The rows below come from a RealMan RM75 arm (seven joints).
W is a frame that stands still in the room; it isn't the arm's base.
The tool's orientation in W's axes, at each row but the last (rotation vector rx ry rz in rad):
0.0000, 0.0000, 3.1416
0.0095, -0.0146, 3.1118
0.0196, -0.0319, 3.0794
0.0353, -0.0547, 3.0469
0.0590, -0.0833, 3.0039
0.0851, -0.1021, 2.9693
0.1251, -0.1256, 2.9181
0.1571, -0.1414, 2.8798
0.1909, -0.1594, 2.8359
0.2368, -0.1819, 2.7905
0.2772, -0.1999, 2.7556
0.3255, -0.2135, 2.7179
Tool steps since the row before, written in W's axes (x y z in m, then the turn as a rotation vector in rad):
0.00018, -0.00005, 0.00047, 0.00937, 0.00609, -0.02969
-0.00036, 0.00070, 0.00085, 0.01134, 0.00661, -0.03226
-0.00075, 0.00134, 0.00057, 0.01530, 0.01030, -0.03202
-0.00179, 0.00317, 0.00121, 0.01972, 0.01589, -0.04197
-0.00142, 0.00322, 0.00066, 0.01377, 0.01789, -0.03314
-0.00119, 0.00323, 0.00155, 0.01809, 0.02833, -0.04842
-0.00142, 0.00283, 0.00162, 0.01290, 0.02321, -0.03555
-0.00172, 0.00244, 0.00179, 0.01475, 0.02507, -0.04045
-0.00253, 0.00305, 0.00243, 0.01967, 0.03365, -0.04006
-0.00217, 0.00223, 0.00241, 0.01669, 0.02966, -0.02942
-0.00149, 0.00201, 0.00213, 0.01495, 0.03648, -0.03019
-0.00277, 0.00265, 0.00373, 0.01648, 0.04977, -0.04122
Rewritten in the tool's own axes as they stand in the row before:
-0.00018, 0.00005, 0.00047, -0.00937, -0.00609, -0.02969
0.00039, -0.00070, 0.00084, -0.01134, -0.00664, -0.03225
0.00084, -0.00130, 0.00053, -0.01506, -0.01058, -0.03204
0.00211, -0.00303, 0.00105, -0.01918, -0.01621, -0.04210
0.00187, -0.00303, 0.00042, -0.01265, -0.01784, -0.03361
0.00181, -0.00307, 0.00125, -0.01612, -0.02787, -0.04937
0.00213, -0.00256, 0.00124, -0.01095, -0.02272, -0.03650
0.00247, -0.00206, 0.00134, -0.01286, -0.02459, -0.04138
0.00362, -0.00237, 0.00171, -0.01504, -0.03424, -0.04154
0.00317, -0.00159, 0.00171, -0.01157, -0.03053, -0.03095
0.00251, -0.00153, 0.00147, -0.00783, -0.03612, -0.03317
0.00440, -0.00169, 0.00253, -0.00718, -0.04771, -0.04604

